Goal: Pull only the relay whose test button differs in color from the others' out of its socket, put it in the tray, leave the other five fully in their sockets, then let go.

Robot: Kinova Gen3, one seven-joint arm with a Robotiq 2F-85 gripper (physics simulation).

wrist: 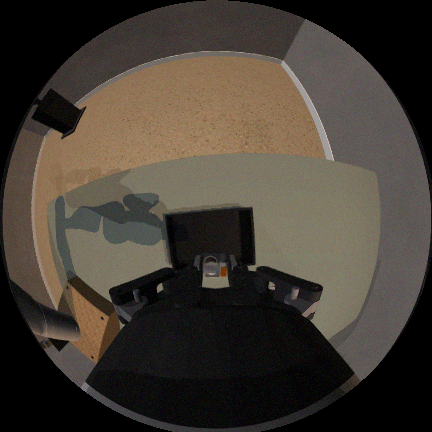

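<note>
A relay (212, 268) with a clear top and an orange test button sits between the fingertips, at the lower middle of the wrist view. My gripper (214, 262) is shut on it, and the relay is held at the near edge of the tray as seen from above. The black rectangular tray (253, 235) lies on the table beyond and below the fingers. Its near wall is partly hidden by the fingers. The relay's lower part is hidden. The sockets and the other five relays do not show in the view.
The tray lies on a grey-green table (315, 215). A wooden block (92, 317) with dark holes stands at the lower left, beside a dark cylindrical part (52, 322). A black box-like object (57, 114) stands at the upper left beyond the table. Shadows fall left of the tray.
</note>
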